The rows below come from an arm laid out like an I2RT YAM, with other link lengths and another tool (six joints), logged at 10 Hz.
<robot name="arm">
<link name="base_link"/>
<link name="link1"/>
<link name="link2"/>
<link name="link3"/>
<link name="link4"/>
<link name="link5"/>
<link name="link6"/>
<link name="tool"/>
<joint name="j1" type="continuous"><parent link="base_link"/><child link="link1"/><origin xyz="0.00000 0.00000 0.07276" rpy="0.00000 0.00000 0.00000"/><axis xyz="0 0 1"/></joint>
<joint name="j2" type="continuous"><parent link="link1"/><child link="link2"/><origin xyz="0.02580 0.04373 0.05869" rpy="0.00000 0.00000 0.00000"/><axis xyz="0 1 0"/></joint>
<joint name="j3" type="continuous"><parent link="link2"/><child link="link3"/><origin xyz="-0.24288 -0.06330 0.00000" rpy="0.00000 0.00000 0.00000"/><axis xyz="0 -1 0"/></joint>
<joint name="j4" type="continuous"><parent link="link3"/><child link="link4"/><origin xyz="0.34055 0.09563 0.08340" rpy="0.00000 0.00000 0.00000"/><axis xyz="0 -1 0"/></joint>
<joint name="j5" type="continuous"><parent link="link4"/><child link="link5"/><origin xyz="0.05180 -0.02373 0.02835" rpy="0.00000 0.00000 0.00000"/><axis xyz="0 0 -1"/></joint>
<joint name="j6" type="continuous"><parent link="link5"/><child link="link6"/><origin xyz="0.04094 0.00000 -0.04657" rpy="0.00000 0.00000 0.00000"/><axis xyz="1 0 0"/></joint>
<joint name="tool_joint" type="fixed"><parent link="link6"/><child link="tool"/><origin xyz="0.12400 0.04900 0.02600" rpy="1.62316 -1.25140 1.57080"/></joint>
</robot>
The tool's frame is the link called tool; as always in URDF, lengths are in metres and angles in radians. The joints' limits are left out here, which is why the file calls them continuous.
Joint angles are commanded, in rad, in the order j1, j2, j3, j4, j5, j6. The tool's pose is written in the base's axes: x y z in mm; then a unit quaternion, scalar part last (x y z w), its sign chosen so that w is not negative. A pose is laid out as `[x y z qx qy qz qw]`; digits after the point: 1 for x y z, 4 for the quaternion.
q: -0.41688 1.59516 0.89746 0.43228 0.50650 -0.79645
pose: [511.3 -206.2 127.4 0.7889 0.1278 0.2823 0.5307]
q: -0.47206 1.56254 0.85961 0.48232 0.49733 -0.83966
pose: [494.7 -230.8 132.9 0.7790 0.1172 0.2724 0.5525]
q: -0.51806 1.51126 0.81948 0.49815 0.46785 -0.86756
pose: [478.8 -245.4 140.1 0.7729 0.1145 0.2691 0.5632]
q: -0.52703 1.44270 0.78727 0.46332 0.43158 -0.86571
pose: [470.9 -239.1 150.3 0.7722 0.1220 0.2793 0.5575]
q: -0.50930 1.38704 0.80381 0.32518 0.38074 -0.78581
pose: [473.6 -218.4 161.6 0.7913 0.1260 0.3029 0.5160]
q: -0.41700 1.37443 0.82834 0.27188 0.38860 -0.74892
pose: [491.7 -174.7 171.9 0.7915 0.1484 0.3286 0.4935]
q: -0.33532 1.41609 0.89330 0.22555 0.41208 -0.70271
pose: [513.3 -140.8 179.1 0.7947 0.1595 0.3457 0.4728]
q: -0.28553 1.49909 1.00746 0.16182 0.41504 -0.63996
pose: [539.9 -121.0 188.5 0.8030 0.1596 0.3605 0.4470]
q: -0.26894 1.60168 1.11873 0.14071 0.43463 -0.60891
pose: [564.8 -121.6 191.1 0.8071 0.1503 0.3619 0.4417]
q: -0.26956 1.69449 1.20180 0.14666 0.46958 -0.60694
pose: [583.0 -133.2 185.6 0.8085 0.1393 0.3514 0.4510]
